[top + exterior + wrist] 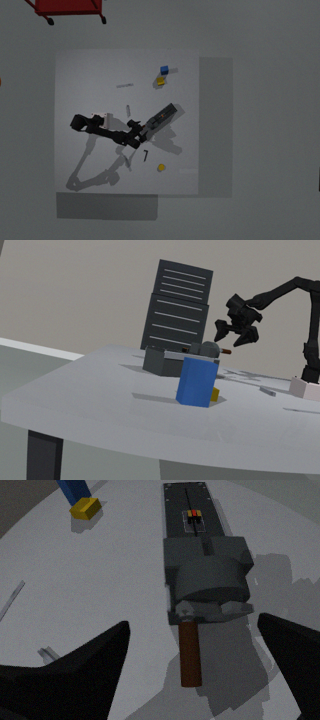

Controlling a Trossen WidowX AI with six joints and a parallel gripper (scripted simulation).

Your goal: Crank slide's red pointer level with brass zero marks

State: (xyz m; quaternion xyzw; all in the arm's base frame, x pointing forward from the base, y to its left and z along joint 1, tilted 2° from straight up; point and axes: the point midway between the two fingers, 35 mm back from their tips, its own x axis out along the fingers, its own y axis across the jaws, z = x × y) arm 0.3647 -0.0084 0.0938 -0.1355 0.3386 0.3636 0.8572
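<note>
My gripper tip is now 10 mm past the brown crank handle, 10 mm to the left of it and 30 mm above it. Also, from my gripper tip: red pointer (130 mm ahead, 100 mm to the left, 50 mm below); black hex key (30 mm ahead, 240 mm to the right, 130 mm below); yellow block (70 mm ahead, 400 mm to the left, 120 mm below).
</note>
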